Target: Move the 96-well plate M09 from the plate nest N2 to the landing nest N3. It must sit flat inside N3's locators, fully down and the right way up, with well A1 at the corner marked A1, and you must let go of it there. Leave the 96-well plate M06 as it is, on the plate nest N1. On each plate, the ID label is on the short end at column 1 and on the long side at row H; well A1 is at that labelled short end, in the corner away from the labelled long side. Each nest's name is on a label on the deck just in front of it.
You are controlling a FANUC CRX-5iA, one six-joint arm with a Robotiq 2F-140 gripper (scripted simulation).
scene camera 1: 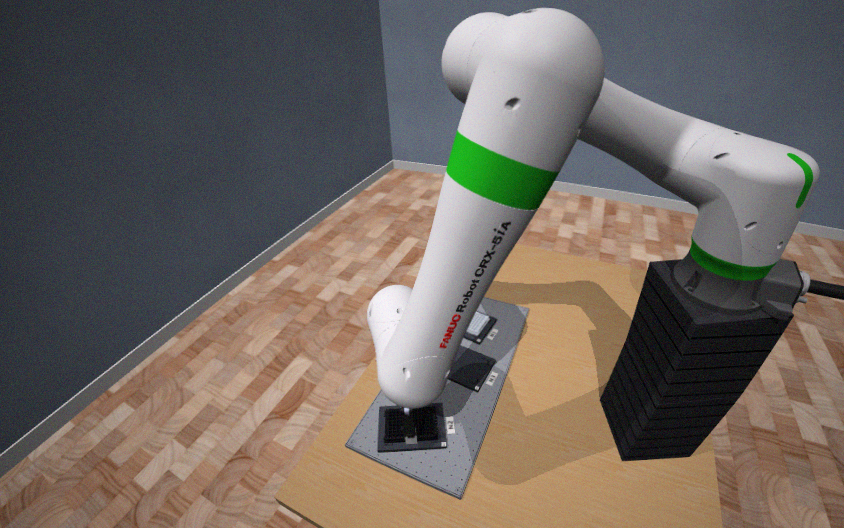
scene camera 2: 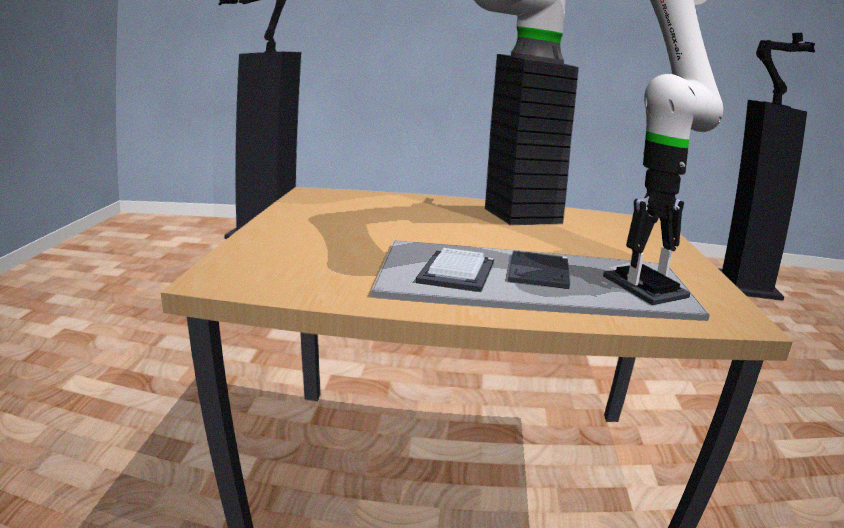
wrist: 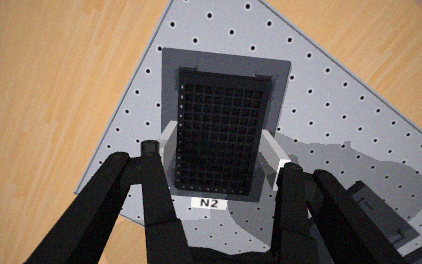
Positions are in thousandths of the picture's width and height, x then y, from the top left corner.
Labels:
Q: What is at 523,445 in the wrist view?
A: A black 96-well plate M09.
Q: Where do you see a black 96-well plate M09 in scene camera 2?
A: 777,535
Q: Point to a black 96-well plate M09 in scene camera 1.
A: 501,798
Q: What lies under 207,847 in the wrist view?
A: My gripper.

